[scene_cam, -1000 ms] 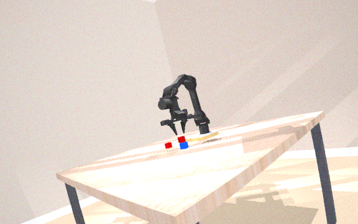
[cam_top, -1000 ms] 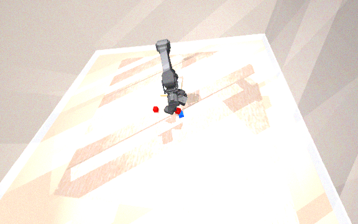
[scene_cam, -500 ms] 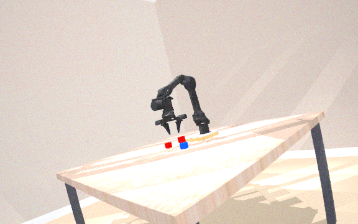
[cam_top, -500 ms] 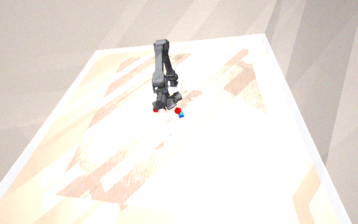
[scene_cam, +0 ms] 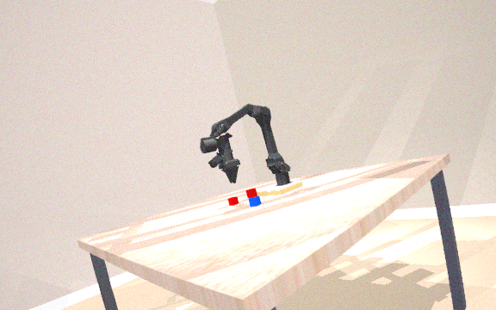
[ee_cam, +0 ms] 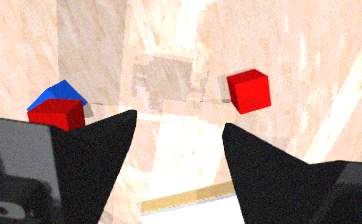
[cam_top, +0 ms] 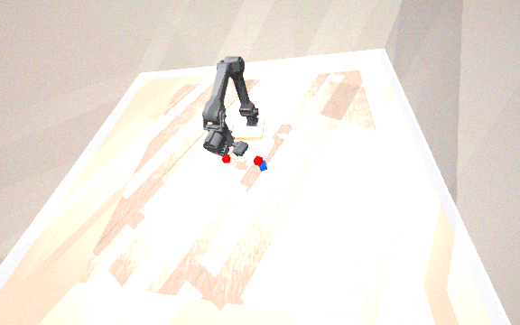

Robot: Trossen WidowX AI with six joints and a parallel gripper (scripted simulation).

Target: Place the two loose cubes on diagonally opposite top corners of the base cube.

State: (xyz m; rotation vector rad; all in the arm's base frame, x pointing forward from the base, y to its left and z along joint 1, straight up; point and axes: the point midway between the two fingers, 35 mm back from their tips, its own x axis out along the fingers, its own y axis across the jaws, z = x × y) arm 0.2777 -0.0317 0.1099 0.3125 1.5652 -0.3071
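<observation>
Now: the blue base cube 10 mm ahead of my gripper tip, 130 mm to the left of it and 90 mm below it.
</observation>
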